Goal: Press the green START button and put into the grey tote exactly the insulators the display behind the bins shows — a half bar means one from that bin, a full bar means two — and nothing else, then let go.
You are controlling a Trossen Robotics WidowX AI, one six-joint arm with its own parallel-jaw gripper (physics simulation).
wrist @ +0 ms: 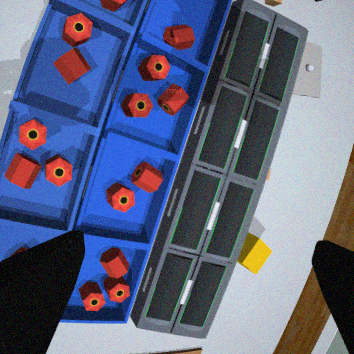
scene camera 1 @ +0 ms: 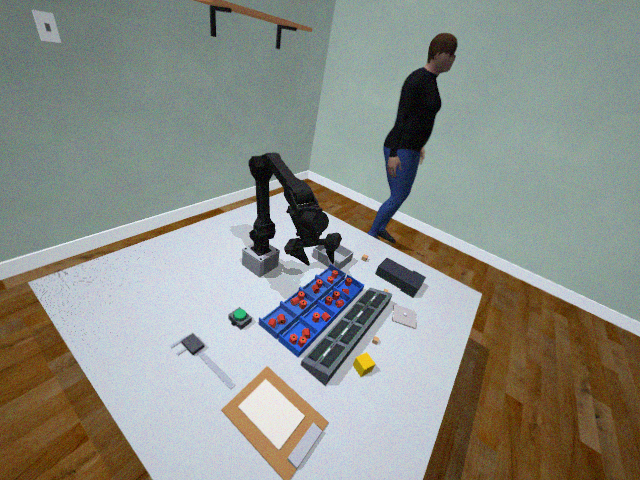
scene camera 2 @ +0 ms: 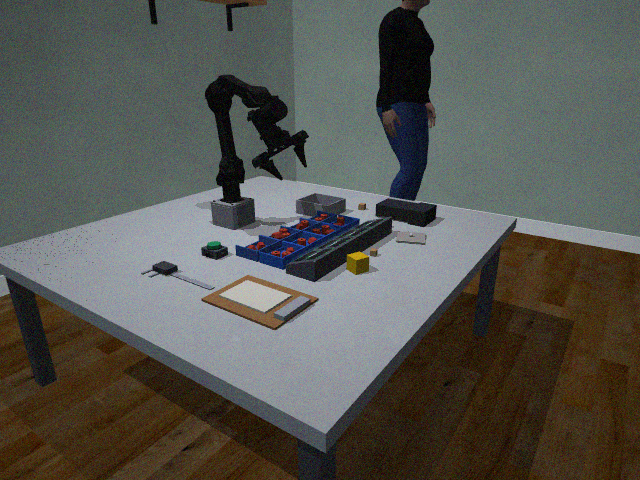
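Note:
My gripper (scene camera 1: 320, 264) (scene camera 2: 293, 172) (wrist: 201, 248) is open and empty, high above the table. In the wrist view its fingers frame the lower part of the display (scene camera 1: 316, 370) (scene camera 2: 302, 270) (wrist: 145, 321). The display has dark, green-edged panels in pairs, with a short white bar between each pair. Blue bins (scene camera 1: 268, 330) (scene camera 2: 244, 252) (wrist: 111, 162) in two rows hold red hexagonal insulators, such as this insulator (wrist: 120, 201). The green START button (scene camera 1: 239, 313) (scene camera 2: 213, 244) stands left of the bins. The grey tote (scene camera 1: 346, 259) (scene camera 2: 306, 208) is behind them; its floor is partly hidden.
A black box (scene camera 1: 400, 276) (scene camera 2: 405, 211), a pale plate (scene camera 1: 404, 316) (scene camera 2: 411, 237) and a yellow cube (scene camera 1: 364, 364) (scene camera 2: 357, 262) (wrist: 256, 254) lie beyond the display. Calipers (scene camera 1: 193, 343) (scene camera 2: 165, 267) and a clipboard (scene camera 1: 236, 408) (scene camera 2: 217, 299) lie nearer. A person (scene camera 1: 416, 113) (scene camera 2: 405, 62) stands beyond the table.

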